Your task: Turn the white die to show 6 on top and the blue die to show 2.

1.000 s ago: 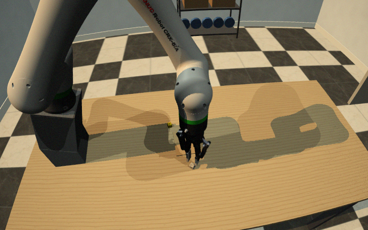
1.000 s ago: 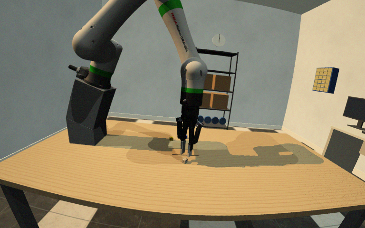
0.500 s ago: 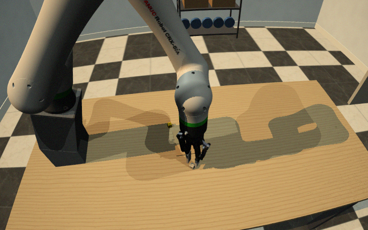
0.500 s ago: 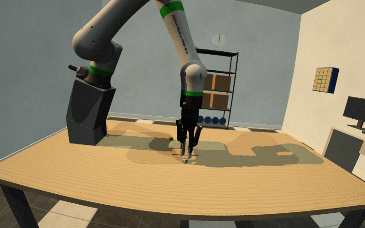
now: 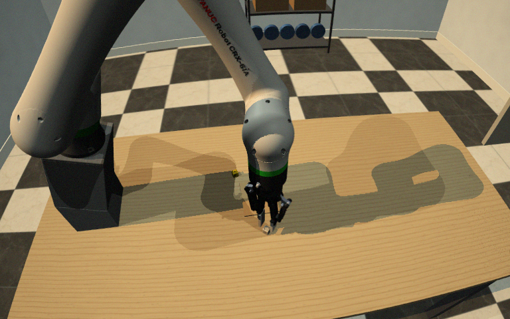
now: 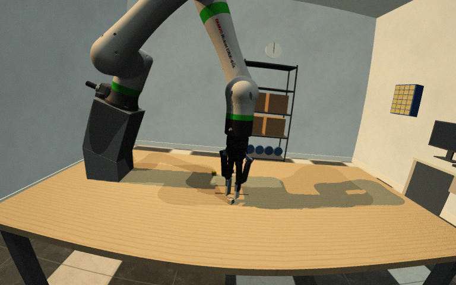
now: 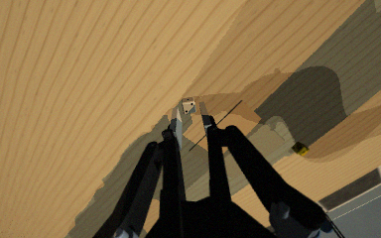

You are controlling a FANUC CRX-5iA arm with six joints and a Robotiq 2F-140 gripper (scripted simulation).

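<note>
The white die lies 5 cm below my hand. From my hand the other things lie so: blue die: 29 cm to the left, 5 cm below, 1 cm ahead; tan mat: 13 cm to the left, 6 cm below; yellow die: 24 cm to the left, 8 cm behind, 5 cm below.
</note>
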